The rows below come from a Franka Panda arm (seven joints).
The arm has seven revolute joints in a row. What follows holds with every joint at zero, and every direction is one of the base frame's. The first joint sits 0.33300 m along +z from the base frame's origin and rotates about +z. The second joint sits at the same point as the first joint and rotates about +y. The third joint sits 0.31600 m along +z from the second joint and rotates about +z. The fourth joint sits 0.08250 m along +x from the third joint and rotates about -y. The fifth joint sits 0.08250 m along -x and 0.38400 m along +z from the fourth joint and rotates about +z. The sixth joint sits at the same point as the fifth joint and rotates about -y. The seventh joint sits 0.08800 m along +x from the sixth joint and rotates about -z. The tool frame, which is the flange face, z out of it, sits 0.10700 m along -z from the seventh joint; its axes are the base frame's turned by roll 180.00, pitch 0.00 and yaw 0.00 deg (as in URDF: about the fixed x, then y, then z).
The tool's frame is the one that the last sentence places.
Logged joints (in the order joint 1, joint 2, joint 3, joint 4, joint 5, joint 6, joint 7), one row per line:
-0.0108 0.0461 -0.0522 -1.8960 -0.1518 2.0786 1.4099
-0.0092 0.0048 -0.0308 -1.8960 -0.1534 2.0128 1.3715
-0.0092 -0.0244 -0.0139 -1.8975 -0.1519 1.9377 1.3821
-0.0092 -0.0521 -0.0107 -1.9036 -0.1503 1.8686 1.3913
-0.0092 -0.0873 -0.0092 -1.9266 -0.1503 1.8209 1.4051
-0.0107 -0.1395 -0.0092 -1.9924 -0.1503 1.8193 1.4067
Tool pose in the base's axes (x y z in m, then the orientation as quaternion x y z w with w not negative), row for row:
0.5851 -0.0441 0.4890 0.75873 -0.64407 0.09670 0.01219
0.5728 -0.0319 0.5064 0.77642 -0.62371 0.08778 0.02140
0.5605 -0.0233 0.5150 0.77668 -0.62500 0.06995 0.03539
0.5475 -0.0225 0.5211 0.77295 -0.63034 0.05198 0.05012
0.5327 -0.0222 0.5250 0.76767 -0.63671 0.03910 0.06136
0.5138 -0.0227 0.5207 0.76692 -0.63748 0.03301 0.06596
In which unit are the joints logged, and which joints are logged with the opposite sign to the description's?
The joints are logged in radians. Opposite sign: none.
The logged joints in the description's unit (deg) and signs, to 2 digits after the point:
-0.62 2.64 -2.99 -108.63 -8.70 119.10 80.78
-0.53 0.28 -1.76 -108.63 -8.79 115.32 78.58
-0.53 -1.40 -0.80 -108.72 -8.70 111.02 79.19
-0.53 -2.99 -0.61 -109.07 -8.61 107.06 79.72
-0.53 -5.00 -0.53 -110.39 -8.61 104.33 80.51
-0.61 -7.99 -0.53 -114.16 -8.61 104.24 80.60

